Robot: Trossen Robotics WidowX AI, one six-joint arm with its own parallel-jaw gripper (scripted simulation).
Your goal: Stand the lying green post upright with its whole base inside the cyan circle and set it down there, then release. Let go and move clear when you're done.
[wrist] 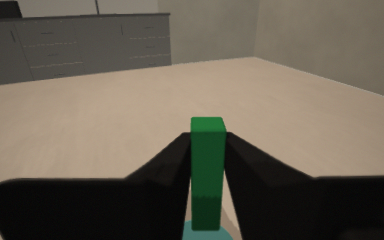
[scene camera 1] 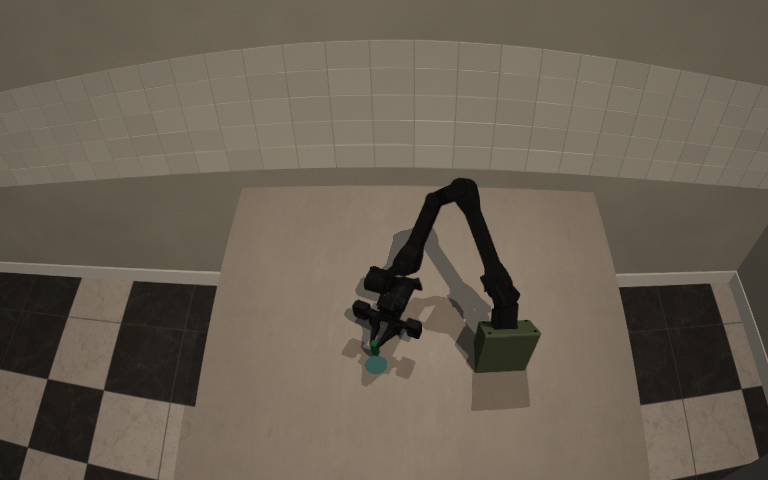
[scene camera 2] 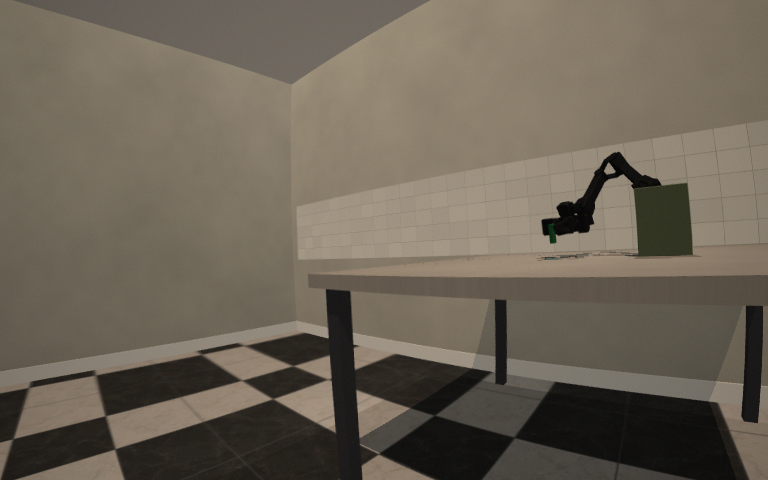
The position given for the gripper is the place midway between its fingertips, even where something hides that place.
Note:
In view: the gripper (scene camera 2: 550, 227) and a green post (wrist: 208, 134).
The gripper shows as well in the wrist view (wrist: 206, 140).

